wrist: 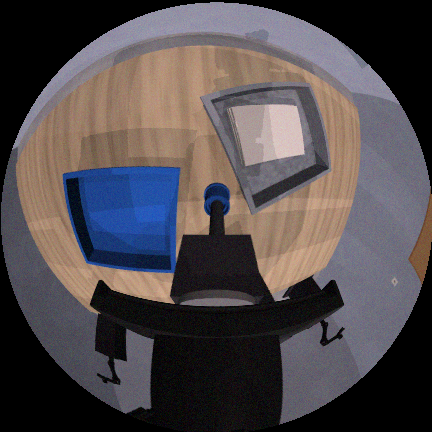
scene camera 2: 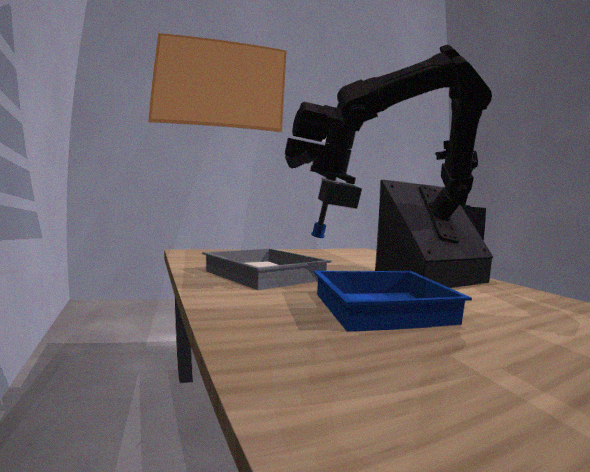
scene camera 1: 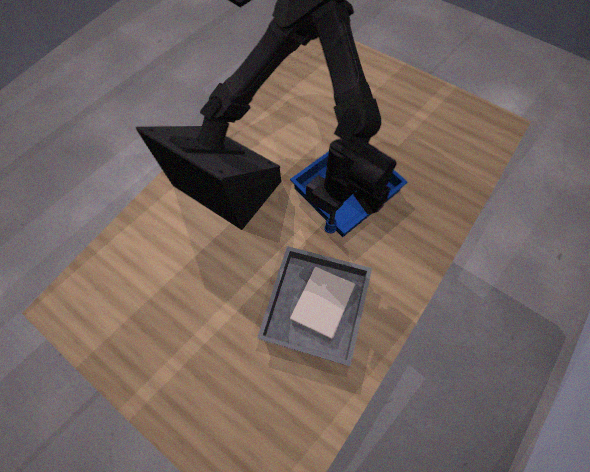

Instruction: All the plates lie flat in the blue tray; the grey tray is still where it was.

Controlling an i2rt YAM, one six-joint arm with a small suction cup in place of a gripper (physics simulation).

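A blue tray (scene camera 2: 360,300) rests on the table, and I see the blue tray in the wrist view (wrist: 124,217) and in scene camera 1 (scene camera 1: 350,214) as well. A grey tray (scene camera 1: 297,265) is here too; the wrist view shows the grey tray (wrist: 262,184), and so does scene camera 2, with the grey tray (scene camera 2: 292,269). My suction cup (scene camera 2: 318,231) holds nothing, and my suction cup is 20 cm from the middle of the grey tray. I also find my suction cup in the wrist view (wrist: 216,189) and in scene camera 1 (scene camera 1: 328,228).
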